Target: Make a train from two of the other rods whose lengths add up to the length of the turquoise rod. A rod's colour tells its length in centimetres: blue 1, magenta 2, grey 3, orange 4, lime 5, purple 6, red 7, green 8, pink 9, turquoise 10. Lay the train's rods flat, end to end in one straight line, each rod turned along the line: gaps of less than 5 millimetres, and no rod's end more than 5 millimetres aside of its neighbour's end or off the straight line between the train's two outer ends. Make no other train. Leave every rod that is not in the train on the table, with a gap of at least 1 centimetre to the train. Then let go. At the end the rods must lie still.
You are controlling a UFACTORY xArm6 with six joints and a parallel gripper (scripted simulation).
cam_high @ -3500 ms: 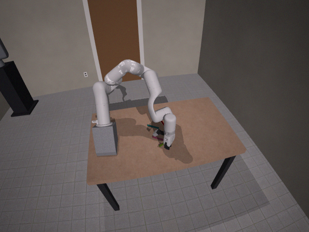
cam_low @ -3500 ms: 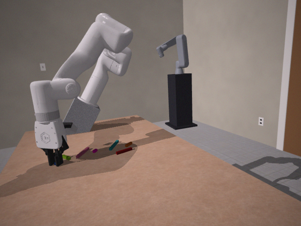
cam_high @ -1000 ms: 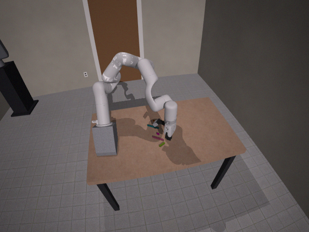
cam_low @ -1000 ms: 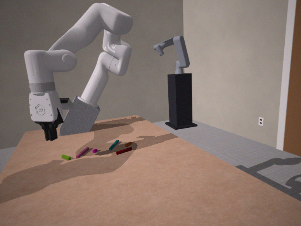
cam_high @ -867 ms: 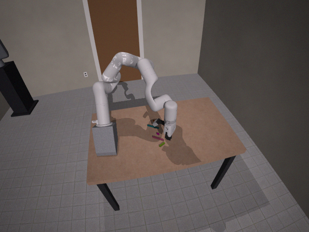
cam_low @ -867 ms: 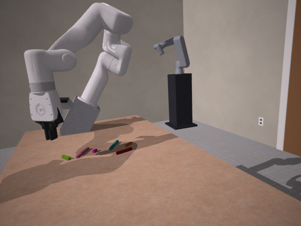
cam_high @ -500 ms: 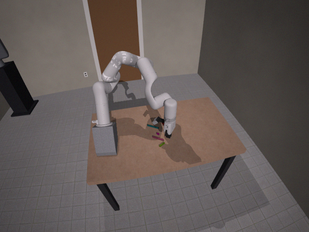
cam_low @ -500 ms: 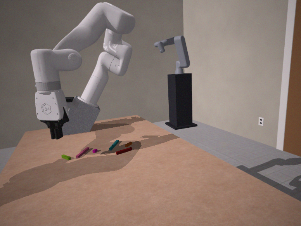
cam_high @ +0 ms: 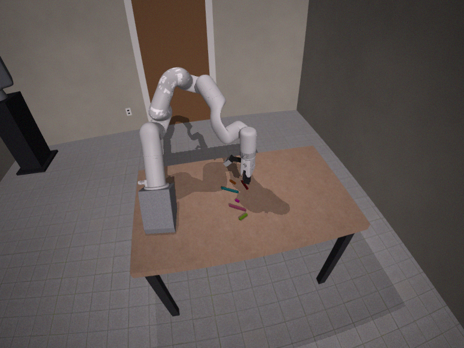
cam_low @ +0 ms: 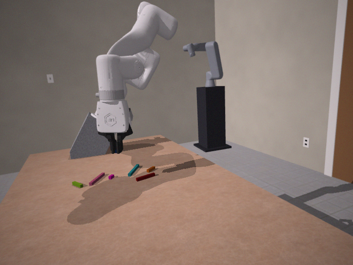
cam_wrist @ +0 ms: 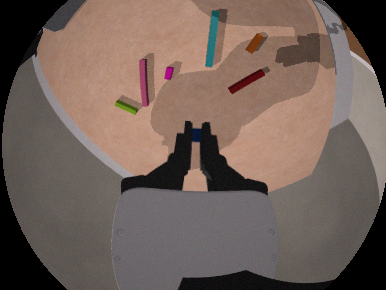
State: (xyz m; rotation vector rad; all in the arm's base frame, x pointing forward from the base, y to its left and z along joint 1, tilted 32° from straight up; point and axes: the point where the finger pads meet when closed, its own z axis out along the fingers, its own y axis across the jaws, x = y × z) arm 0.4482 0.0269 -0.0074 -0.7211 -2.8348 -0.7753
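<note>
Right now my hand is 12 cm to the right of the orange rod, 12 cm above it and 6 cm past it. Also, from my hand: red rod (12 cm below, 9 cm to the left); then magenta rod (12 cm below, 5 cm behind, 3 cm to the right); then blue rod (2 cm below).
</note>
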